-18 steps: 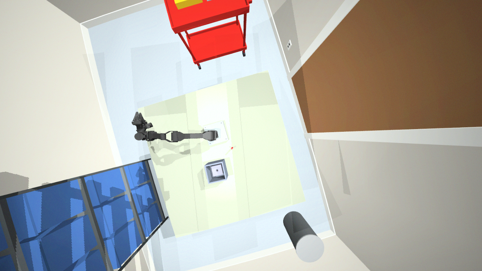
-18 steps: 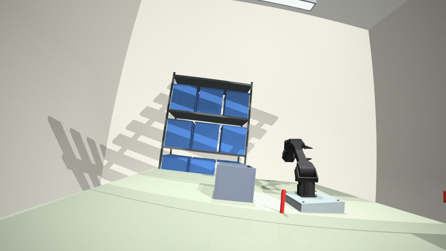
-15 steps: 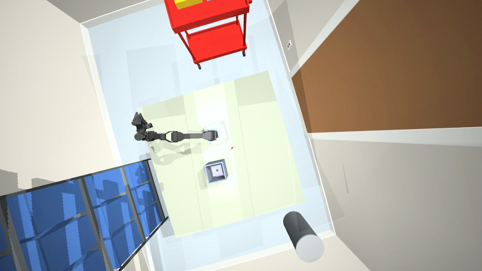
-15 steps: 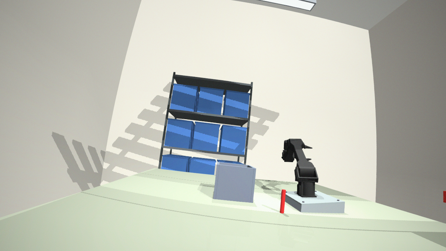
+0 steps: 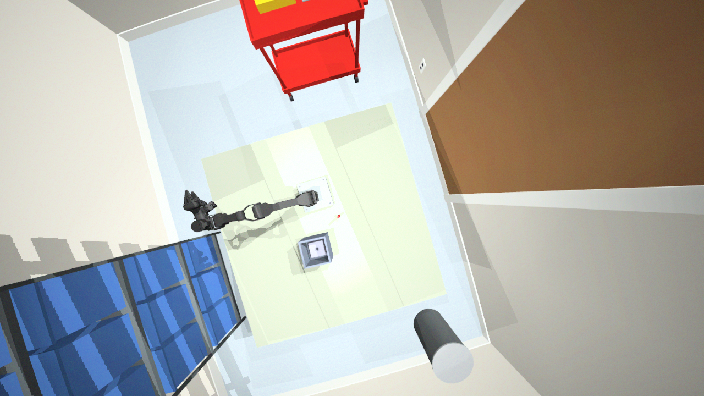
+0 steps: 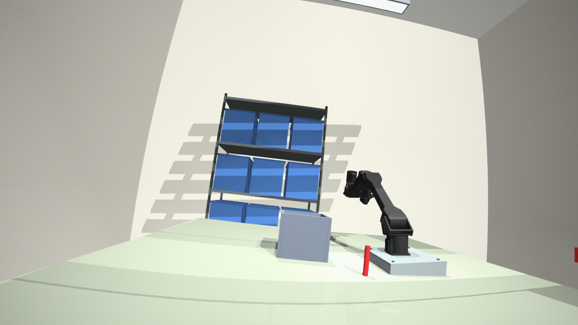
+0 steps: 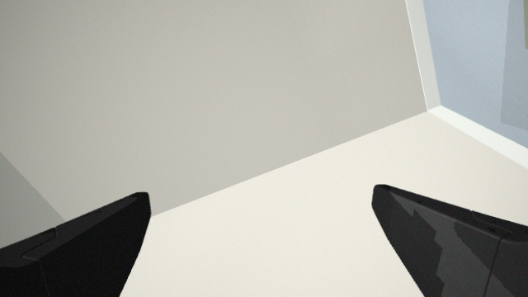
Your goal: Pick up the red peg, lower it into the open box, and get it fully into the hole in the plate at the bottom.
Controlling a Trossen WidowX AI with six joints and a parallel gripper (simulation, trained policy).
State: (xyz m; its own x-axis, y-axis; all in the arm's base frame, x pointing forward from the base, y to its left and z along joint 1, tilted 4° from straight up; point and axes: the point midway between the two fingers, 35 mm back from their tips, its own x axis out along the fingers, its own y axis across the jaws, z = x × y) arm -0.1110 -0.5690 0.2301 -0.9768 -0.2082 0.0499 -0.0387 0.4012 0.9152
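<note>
Now: gripper tip 71 cm to the right of the red peg, 27 cm short of it and 25 cm above it.
</note>
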